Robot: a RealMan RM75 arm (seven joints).
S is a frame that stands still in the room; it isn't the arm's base.
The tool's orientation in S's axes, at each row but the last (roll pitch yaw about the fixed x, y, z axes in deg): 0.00, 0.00, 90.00; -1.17, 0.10, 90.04; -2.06, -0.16, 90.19; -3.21, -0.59, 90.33; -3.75, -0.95, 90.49
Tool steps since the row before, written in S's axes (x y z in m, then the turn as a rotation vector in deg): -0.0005, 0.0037, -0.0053, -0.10, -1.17, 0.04; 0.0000, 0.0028, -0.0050, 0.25, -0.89, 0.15; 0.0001, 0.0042, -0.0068, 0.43, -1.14, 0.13; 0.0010, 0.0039, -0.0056, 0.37, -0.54, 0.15; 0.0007, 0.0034, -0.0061, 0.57, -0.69, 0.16
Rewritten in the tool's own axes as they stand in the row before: 0.0037, 0.0005, -0.0053, -1.17, 0.10, 0.04; 0.0028, 0.0001, -0.0050, -0.89, -0.25, 0.14; 0.0042, 0.0001, -0.0068, -1.14, -0.43, 0.12; 0.0038, -0.0007, -0.0057, -0.54, -0.38, 0.13; 0.0033, -0.0003, -0.0062, -0.69, -0.57, 0.13
